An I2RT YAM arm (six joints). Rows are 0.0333 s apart.
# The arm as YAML. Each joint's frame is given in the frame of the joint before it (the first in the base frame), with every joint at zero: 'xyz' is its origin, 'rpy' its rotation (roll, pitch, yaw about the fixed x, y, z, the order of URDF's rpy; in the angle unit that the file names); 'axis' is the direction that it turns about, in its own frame. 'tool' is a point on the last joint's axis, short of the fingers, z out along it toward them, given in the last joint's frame.
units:
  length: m
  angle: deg
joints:
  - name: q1
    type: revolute
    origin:
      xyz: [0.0, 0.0, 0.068]
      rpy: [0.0, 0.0, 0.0]
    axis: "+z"
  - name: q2
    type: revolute
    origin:
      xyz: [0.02, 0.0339, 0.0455]
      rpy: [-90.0, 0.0, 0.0]
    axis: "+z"
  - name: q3
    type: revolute
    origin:
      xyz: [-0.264, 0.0, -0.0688]
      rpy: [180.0, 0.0, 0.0]
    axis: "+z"
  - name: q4
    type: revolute
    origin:
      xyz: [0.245, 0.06, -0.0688]
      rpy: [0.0, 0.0, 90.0]
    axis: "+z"
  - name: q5
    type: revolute
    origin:
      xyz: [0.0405, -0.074, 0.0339]
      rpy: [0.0, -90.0, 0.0]
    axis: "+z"
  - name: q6
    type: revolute
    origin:
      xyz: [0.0, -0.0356, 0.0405]
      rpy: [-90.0, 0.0, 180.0]
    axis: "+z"
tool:
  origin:
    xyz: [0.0, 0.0, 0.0]
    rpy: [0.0, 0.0, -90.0]
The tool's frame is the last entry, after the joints.
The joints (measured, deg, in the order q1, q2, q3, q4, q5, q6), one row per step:
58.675, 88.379, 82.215, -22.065, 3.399, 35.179
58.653, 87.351, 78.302, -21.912, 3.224, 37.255
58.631, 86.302, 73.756, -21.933, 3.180, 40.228
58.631, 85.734, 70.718, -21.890, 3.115, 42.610
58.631, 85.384, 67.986, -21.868, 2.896, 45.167
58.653, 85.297, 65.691, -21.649, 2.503, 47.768
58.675, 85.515, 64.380, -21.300, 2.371, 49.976
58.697, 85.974, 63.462, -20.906, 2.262, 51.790
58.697, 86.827, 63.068, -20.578, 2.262, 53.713
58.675, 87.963, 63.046, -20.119, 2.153, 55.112
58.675, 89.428, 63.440, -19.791, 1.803, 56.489
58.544, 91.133, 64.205, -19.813, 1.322, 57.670
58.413, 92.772, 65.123, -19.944, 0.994, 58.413
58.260, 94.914, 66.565, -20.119, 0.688, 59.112
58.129, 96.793, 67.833, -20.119, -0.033, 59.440
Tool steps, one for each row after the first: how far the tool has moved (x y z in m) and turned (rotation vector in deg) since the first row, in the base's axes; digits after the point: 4 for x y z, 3 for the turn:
-0.0031, -0.0051, -0.0173, -1.249, 2.971, -0.893
-0.0070, -0.0117, -0.0386, -2.787, 6.874, -2.481
-0.0098, -0.0162, -0.0535, -3.705, 9.763, -3.802
-0.0124, -0.0203, -0.0676, -4.469, 12.772, -5.174
-0.0146, -0.0232, -0.0803, -4.879, 15.686, -6.466
-0.0155, -0.0242, -0.0885, -4.841, 17.786, -7.730
-0.0156, -0.0241, -0.0958, -4.830, 19.501, -8.796
-0.0147, -0.0225, -0.1022, -4.733, 21.180, -10.054
-0.0129, -0.0197, -0.1079, -4.670, 22.469, -10.924
-0.0106, -0.0155, -0.1134, -4.627, 23.902, -11.593
-0.0073, -0.0110, -0.1188, -4.830, 25.386, -12.225
-0.0038, -0.0065, -0.1232, -5.165, 26.444, -12.705
0.0009, -0.0002, -0.1280, -5.541, 27.470, -13.213
0.0050, 0.0056, -0.1322, -5.794, 28.411, -13.107

